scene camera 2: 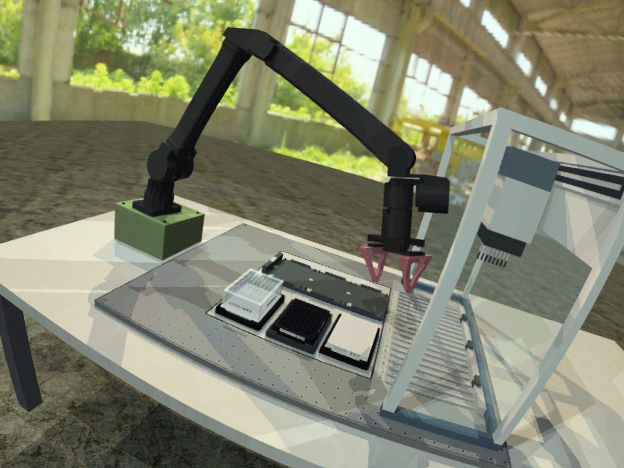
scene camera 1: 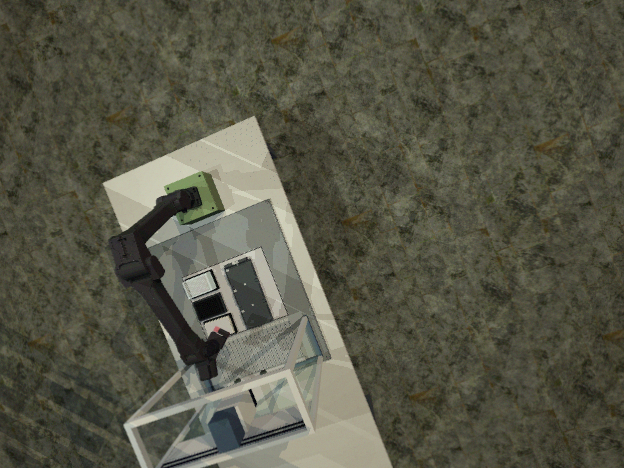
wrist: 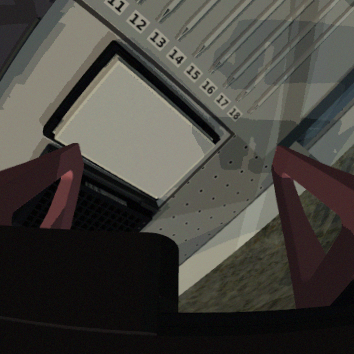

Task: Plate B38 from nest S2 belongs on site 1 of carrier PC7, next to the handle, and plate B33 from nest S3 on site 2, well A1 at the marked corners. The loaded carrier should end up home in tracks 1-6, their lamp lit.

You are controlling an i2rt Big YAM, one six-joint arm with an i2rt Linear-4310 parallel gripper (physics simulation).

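Places are measured from the arm's base along level axes (x ahead, y up, z right), in metres.
Where they show: gripper, fingertip midpoint: [scene camera 2: 391, 287] [scene camera 1: 219, 343] [wrist: 176, 154]; arm's base, origin of the base link: [scene camera 2: 156, 209] [scene camera 1: 186, 199].
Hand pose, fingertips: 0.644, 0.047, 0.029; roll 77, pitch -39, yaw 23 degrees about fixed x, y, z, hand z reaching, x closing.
Note:
Things, the pixels of their centre, and the offset from my fingertips, as dx, dy, dz.
- white-topped plate, body centre: [wrist: 139, 137] [scene camera 2: 353, 335] [scene camera 1: 219, 328] -0.035, -0.112, +0.040
- black plate, body centre: [wrist: 83, 217] [scene camera 2: 302, 320] [scene camera 1: 208, 307] -0.142, -0.112, +0.060
- dark carrier, body centre: [scene camera 2: 328, 284] [scene camera 1: 248, 293] -0.155, -0.116, -0.142
My gripper [scene camera 2: 393, 286] [wrist: 176, 154] is open and empty, pointing down above the nest and track area. The white-topped plate [scene camera 1: 219, 322] [scene camera 2: 352, 336] [wrist: 135, 132] sits in the nest nearest the tracks. The black plate [scene camera 1: 209, 306] [scene camera 2: 303, 319] [wrist: 105, 210] sits in the middle nest. A clear, tall-looking plate [scene camera 1: 199, 285] [scene camera 2: 253, 292] sits in the nest nearest the arm's base. Plate and nest labels cannot be read. The dark carrier [scene camera 1: 246, 294] [scene camera 2: 325, 286] lies beside the nests with no plate on it. The track deck [scene camera 1: 257, 352] [scene camera 2: 428, 332] shows numbers 11-18 in the wrist view; no lit lamp can be made out.
A pale frame [scene camera 1: 211, 399] [scene camera 2: 451, 251] stands around the track deck, with its front post close to the gripper's side. A pipetting head [scene camera 1: 226, 430] [scene camera 2: 529, 171] hangs inside it. The green base block [scene camera 1: 209, 193] [scene camera 2: 151, 234] carries the arm at the table's other end.

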